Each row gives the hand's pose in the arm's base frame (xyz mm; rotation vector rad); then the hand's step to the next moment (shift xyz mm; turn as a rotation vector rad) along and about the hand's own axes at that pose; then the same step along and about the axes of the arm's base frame.
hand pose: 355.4 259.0 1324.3 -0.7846 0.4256 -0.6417
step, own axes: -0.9 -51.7 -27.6 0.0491 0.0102 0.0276
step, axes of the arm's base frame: -35.5 -41.3 21.7 0.0555 -0.0133 0.0042
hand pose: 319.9 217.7 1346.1 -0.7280 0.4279 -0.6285
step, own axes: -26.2 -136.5 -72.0 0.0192 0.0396 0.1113
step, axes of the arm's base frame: -111.2 -96.1 53.9 0.0916 0.0635 0.0437
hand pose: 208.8 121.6 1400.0 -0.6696 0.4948 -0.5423
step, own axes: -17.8 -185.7 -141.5 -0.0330 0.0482 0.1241
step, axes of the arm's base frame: -152.7 -173.8 35.9 0.0624 0.1066 0.0596
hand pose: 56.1 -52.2 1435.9 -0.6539 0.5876 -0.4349
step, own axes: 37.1 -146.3 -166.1 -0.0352 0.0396 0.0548
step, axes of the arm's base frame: -104.5 -197.4 -22.2 0.0155 0.0714 0.0216
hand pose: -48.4 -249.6 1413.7 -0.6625 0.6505 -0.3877
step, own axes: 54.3 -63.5 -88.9 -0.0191 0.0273 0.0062
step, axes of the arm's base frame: -27.1 -113.9 -34.3 -0.0065 0.0326 -0.0064
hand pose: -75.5 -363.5 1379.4 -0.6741 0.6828 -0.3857
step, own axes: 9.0 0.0 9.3 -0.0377 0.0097 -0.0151
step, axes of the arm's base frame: 12.9 -0.7 1.3 -0.0364 0.0204 0.0016
